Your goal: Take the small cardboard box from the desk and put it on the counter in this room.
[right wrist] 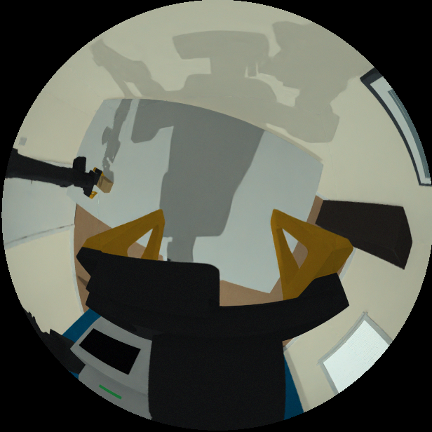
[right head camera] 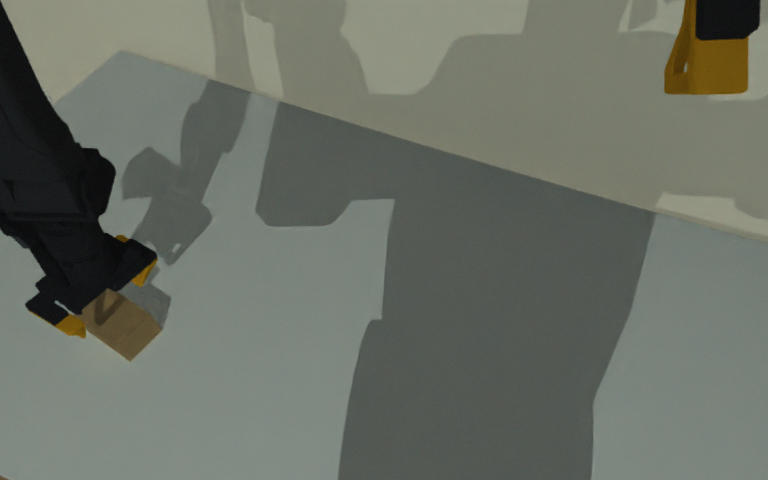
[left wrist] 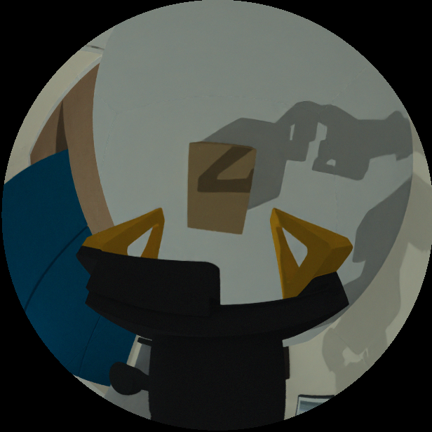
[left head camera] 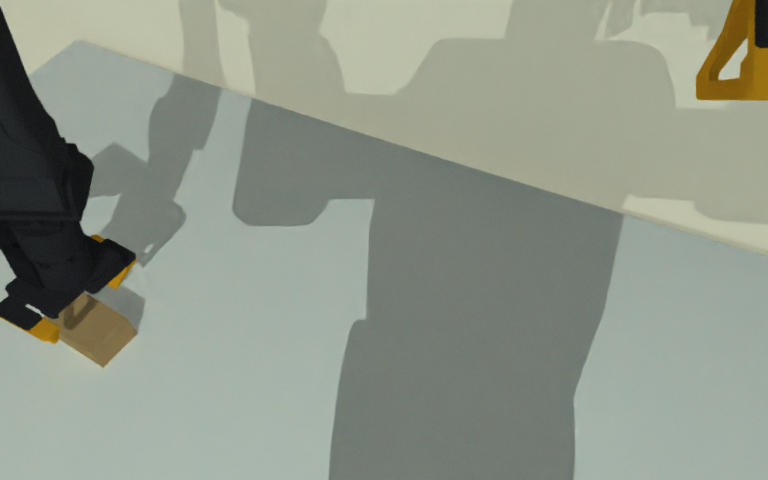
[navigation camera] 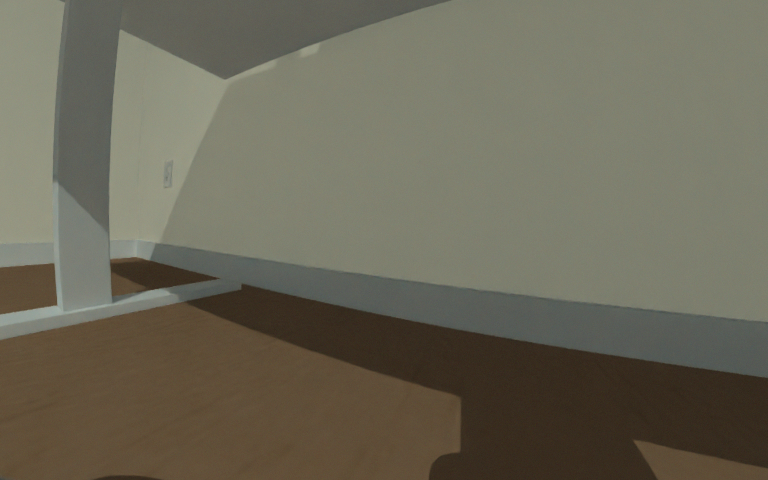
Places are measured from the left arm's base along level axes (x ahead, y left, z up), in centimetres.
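Pixels of known places: left gripper, between the fingertips: [right head camera: 110, 308] [left head camera: 83, 312]; right gripper, between the fingertips: [right head camera: 767, 78].
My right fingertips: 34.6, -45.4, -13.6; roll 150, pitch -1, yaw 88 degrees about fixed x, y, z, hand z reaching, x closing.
Ahead of a thing's pixels: the offset from my right fingertips to its top centre, as dx, dy, dz. "spot": to the spot under its first point. Level surfaces: height alone.
The small cardboard box {+13.5, +61.4, -50.4} [left head camera: 101, 333] [right head camera: 127, 331] [left wrist: 205, 155] [right wrist: 105, 184] sits on the pale desk {dz -55.4} [left head camera: 254, 384] [right head camera: 254, 396] [left wrist: 175, 75] [right wrist: 230, 260], at the left in both head views. My left gripper [left head camera: 84, 303] [right head camera: 108, 300] [left wrist: 216, 213] [right wrist: 99, 183] is open and empty above the box. In the left wrist view the box lies ahead of and between the spread fingertips, slightly nearer the left one in the picture. My right gripper [right wrist: 217, 215] is open and empty, away from the box; part of it shows at the upper right of both head views. No counter can be made out.
In the navigation view a desk leg {spot: +41.1, +82.2, -97.2} [navigation camera: 84, 169] stands on a floor bar [navigation camera: 164, 295], with a wall [navigation camera: 453, 169] and skirting behind. In the right wrist view a dark block-like object [right wrist: 370, 227] stands beyond the desk's right end. A wall runs along the desk's far edge.
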